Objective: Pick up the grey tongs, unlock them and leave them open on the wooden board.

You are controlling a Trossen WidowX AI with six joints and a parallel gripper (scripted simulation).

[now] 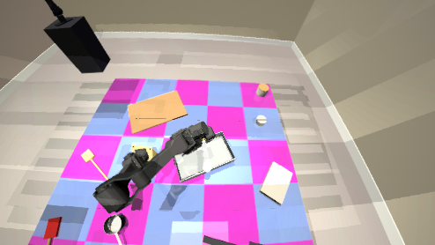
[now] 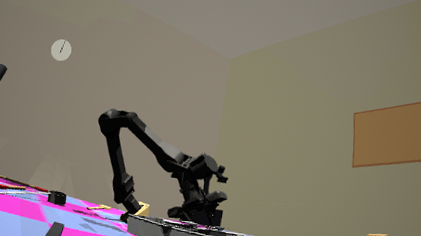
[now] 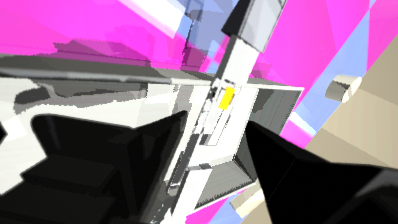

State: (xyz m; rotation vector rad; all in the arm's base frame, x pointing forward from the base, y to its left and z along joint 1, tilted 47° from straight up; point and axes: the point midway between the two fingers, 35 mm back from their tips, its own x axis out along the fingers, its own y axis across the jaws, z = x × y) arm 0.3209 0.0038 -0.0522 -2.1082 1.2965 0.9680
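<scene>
The yellow lock piece lies 2 cm to the left of my gripper tip, 1 cm behind it and 1 cm above it. Also, from my gripper tip: wooden board (32 cm behind, 28 cm to the left, 5 cm below); then roasting tin (6 cm to the right, 3 cm below, 2 cm behind); then cream block (37 cm ahead, 23 cm to the right, 5 cm below).
</scene>
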